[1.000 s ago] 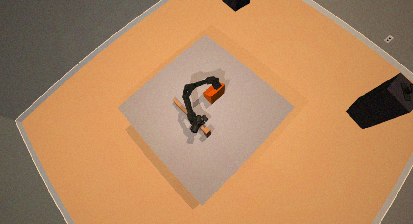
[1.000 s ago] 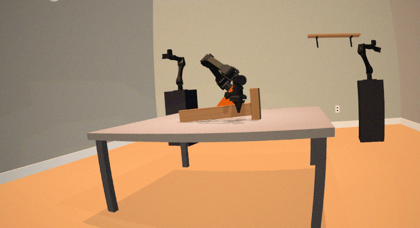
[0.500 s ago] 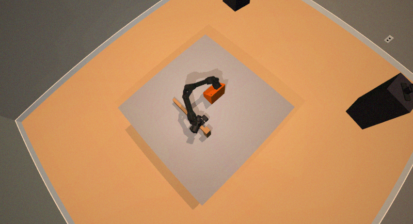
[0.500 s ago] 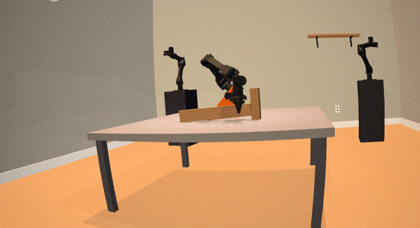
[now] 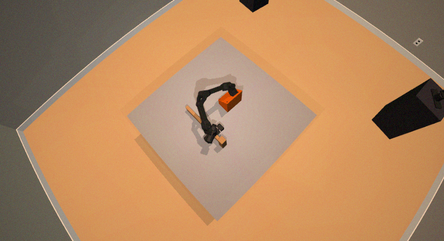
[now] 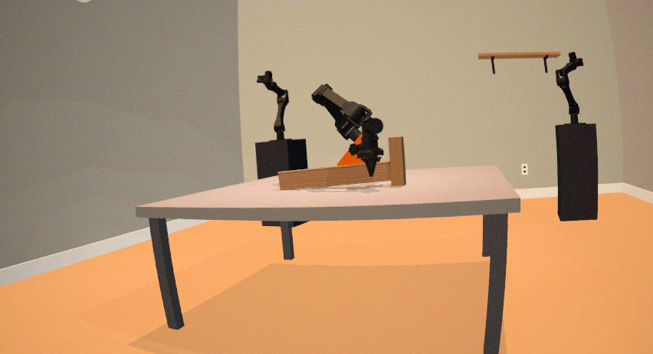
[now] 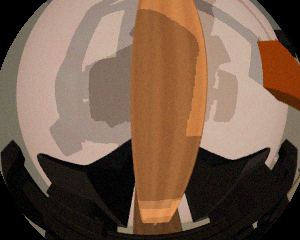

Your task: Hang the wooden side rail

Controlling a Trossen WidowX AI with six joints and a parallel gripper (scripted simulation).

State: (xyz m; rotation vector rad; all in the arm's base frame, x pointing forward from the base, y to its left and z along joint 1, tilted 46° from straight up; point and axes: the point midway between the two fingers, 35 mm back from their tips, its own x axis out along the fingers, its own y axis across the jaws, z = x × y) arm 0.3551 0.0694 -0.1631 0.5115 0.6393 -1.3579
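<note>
Right now the headboard post is 100 mm to the left of my gripper tip, 50 mm above it and 10 mm behind it.
</note>
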